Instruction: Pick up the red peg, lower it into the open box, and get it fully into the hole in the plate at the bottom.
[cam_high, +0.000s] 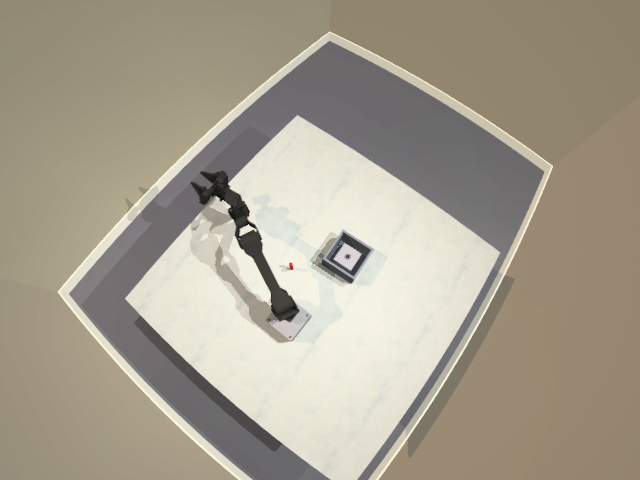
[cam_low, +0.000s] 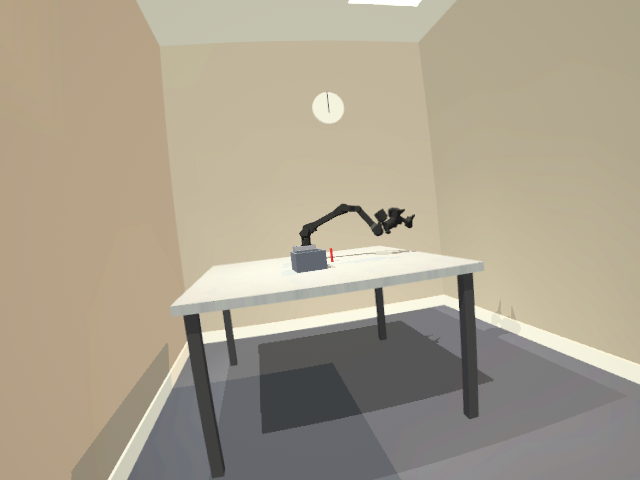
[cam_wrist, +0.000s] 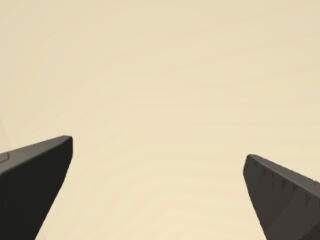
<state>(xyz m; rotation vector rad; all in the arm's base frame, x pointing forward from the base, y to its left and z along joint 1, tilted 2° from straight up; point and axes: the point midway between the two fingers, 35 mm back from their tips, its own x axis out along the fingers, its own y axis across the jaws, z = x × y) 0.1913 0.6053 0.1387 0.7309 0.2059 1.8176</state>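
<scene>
Right now the red peg is 20 mm behind my gripper tip, 520 mm to the right of it and 210 mm below it. Round my gripper tip: grey box 160 mm ahead, 690 mm to the right, 220 mm below.
</scene>
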